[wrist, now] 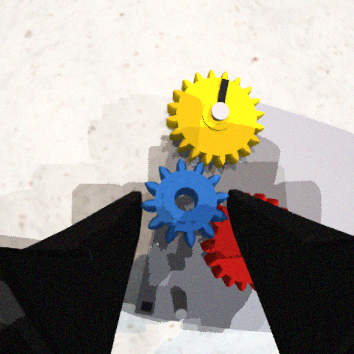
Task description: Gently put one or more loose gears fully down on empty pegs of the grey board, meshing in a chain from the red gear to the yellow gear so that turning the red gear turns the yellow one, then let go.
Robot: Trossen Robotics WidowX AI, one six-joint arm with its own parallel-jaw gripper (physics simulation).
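Places are measured from the arm's base along level axes (x down, y back, z left), in centimetres.
Pixels of known places: gripper, fingertip midpoint: (184, 198).
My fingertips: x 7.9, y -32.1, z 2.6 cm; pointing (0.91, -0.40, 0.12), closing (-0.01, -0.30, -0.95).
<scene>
Behind a point stands the place of what it marks.
My gripper (184, 198) @[z 2.6, x 7.9, y -32.1 cm] is shut on the blue gear (167, 212) @[z 3.2, x 6.9, y -31.3 cm], whose teeth lie between the two black fingertips. A grey shape shows through the gear's centre hole; whether it is a peg's top is hard to tell. The yellow gear (235, 100) @[z 0.9, x 10.5, y -39.0 cm], with a black mark, is on its peg just beyond the blue gear. The red gear (232, 260) @[z -1.7, x 10.5, y -29.1 cm] is at the lower right, partly hidden by the right finger and overlapped at its edge by the blue gear in this view. The blue gear appears to be above the grey board (300, 155) @[z -5.3, x 12.0, y -37.4 cm]; its exact height cannot be told.
A bare peg (181, 307) @[z 0.6, x 10.0, y -25.5 cm] stands near the board's lower edge, between the fingers. A small dark square (146, 306) @[z 2.6, x 12.0, y -23.8 cm] is left of it. Shadows of the gripper fall across the board and the speckled pale table (75, 65) @[z 13.3, x 12.8, y -39.4 cm].
</scene>
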